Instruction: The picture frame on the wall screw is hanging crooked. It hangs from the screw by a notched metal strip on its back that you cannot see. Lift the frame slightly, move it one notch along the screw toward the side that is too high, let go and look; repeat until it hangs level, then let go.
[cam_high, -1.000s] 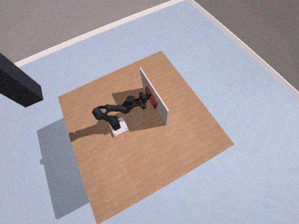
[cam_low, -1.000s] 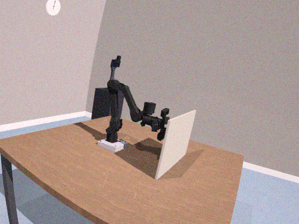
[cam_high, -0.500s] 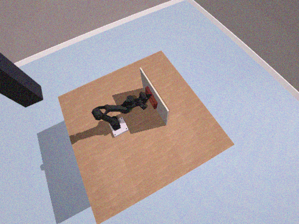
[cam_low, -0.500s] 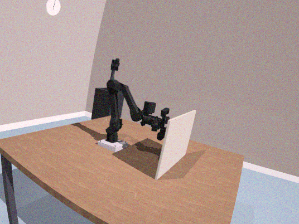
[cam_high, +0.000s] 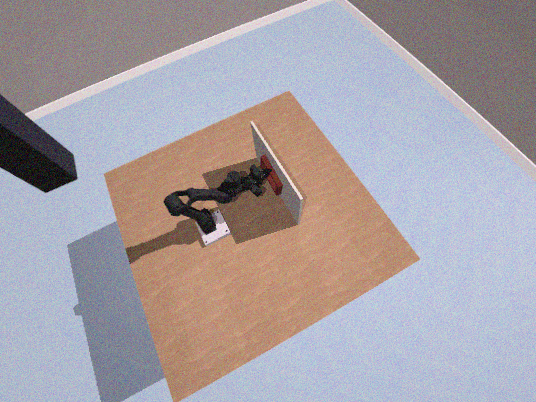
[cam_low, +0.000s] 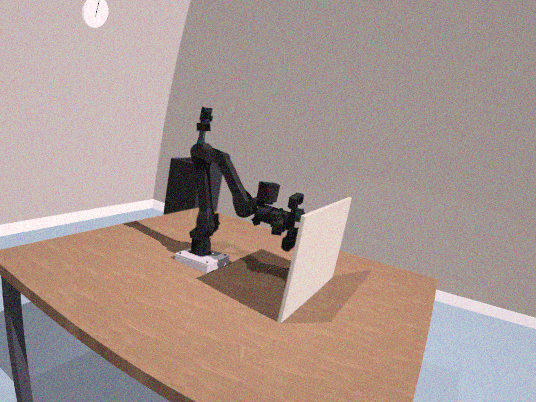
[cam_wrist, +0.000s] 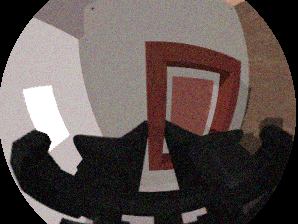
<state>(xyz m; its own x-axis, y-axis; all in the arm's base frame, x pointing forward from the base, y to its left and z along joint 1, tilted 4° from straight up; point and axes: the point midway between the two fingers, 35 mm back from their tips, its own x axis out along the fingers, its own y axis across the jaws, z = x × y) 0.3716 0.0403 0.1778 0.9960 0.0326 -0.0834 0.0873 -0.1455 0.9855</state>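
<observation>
Now: the picture frame 1 cm ahead of my gripper tip, 1 cm to the left of it and 5 cm below it. The rest, counted from my gripper tip: white wall panel: 2 cm ahead, 1 cm to the left, 7 cm below.
</observation>
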